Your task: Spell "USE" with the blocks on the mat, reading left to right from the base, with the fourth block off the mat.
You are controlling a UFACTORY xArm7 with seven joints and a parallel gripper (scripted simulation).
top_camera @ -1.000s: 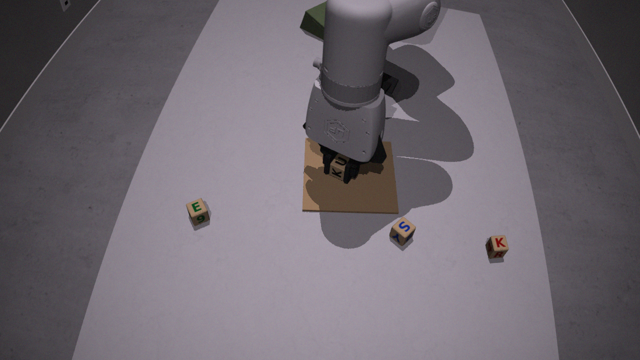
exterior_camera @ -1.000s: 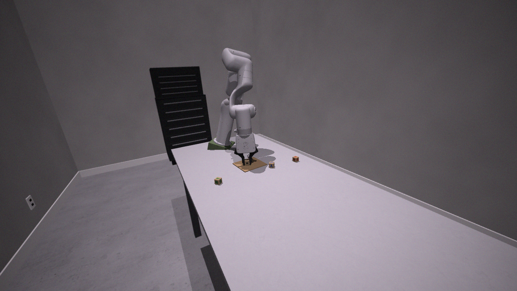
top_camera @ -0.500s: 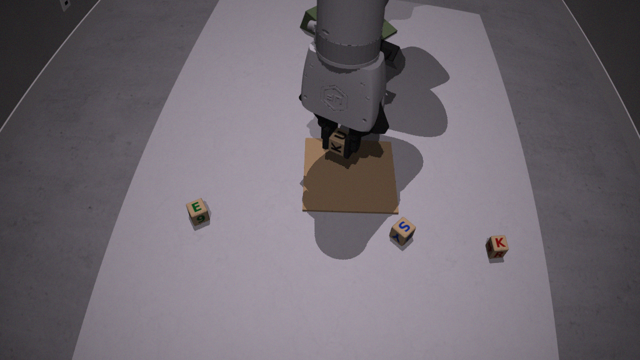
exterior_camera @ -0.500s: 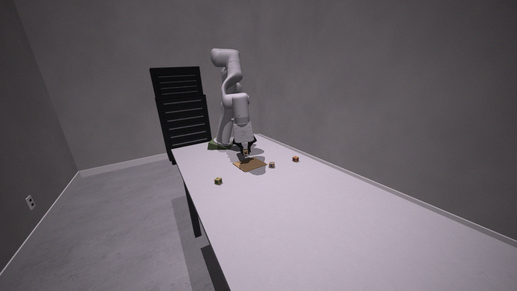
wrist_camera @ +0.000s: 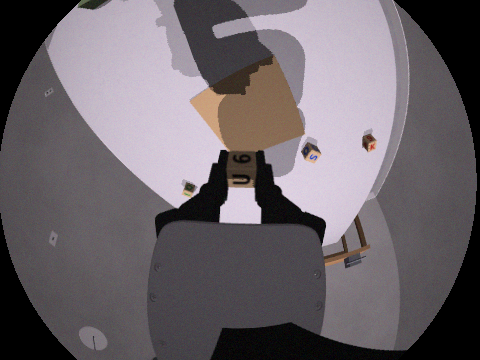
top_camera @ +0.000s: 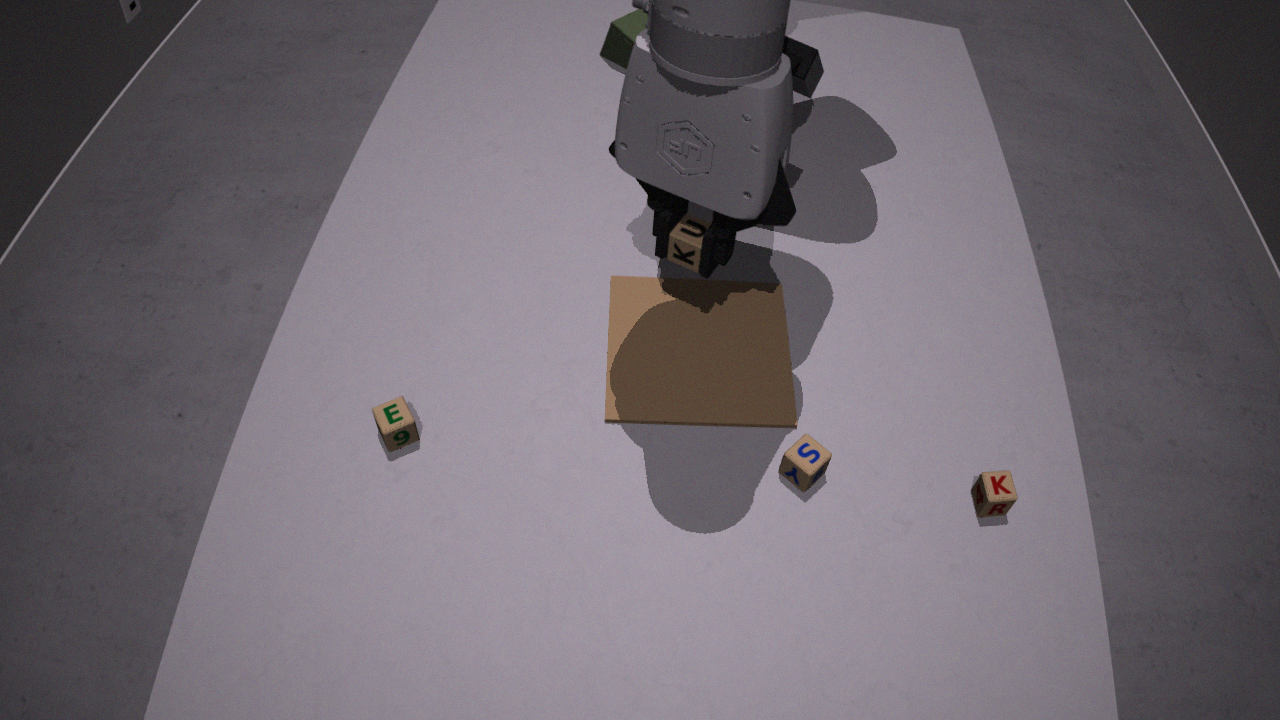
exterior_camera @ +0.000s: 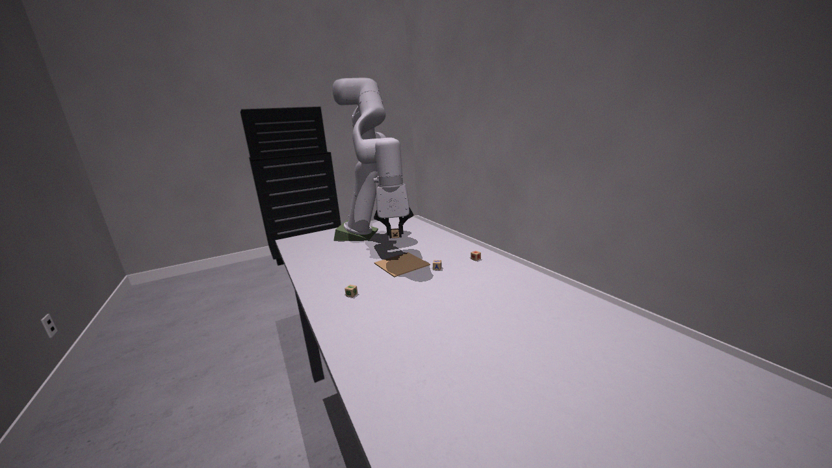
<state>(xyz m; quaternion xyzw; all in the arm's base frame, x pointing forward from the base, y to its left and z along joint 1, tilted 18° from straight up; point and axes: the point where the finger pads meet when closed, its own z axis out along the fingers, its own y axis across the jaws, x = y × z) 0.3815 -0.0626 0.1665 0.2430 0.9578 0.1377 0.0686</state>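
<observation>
My gripper is now 120 mm above the tan mat and 20 mm to the right of it. Also, from my hand: U block: 10 mm below; then S block: 110 mm below, 100 mm ahead, 90 mm to the left; then E block: 200 mm to the right, 110 mm below, 90 mm ahead.
</observation>
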